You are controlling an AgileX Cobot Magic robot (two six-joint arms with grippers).
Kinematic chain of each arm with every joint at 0, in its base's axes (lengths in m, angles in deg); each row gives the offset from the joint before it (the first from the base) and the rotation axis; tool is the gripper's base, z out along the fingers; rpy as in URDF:
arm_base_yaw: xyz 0 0 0.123 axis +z
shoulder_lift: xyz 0 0 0 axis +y
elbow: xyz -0.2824 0 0.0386 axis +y
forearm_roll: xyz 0.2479 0 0.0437 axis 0.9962 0 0.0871
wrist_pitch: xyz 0 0 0 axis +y
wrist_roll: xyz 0.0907 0 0.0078 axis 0.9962 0 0.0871
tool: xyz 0 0 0 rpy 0 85 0
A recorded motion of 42 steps. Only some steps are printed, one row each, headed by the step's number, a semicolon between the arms.
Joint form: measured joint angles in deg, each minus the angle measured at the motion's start. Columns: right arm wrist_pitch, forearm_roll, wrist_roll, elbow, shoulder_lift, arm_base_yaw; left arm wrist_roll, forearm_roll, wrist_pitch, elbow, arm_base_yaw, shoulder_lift.
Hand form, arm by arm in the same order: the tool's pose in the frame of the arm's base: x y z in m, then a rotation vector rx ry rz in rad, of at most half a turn. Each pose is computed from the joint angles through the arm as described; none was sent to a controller.
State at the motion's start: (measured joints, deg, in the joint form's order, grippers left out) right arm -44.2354 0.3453 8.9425 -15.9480 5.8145 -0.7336; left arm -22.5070 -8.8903 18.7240 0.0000 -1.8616 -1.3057
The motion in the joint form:
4: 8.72 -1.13 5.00 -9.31 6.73 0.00; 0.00 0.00 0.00 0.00 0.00 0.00
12: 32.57 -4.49 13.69 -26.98 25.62 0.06; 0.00 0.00 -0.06 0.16 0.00 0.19
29: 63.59 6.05 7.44 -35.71 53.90 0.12; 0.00 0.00 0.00 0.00 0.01 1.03
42: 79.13 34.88 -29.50 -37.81 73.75 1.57; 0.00 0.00 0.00 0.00 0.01 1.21
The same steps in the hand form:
4: 0.0195 0.0005 0.3920 0.0710 0.6392 0.2143; 0.0523 -0.0062 0.1851 -0.4183 1.7574 -0.4543
12: 0.0937 0.0002 0.4382 0.1682 1.0711 0.2892; 0.0526 -0.0062 0.1841 -0.4199 1.7623 -0.4534
29: 0.2266 0.0009 0.3602 0.3695 1.9357 0.2857; 0.0534 -0.0063 0.1842 -0.4233 1.7748 -0.4512
42: 0.2831 0.0342 0.2728 0.0364 2.4457 0.4918; 0.0536 -0.0063 0.1840 -0.4242 1.7779 -0.4506

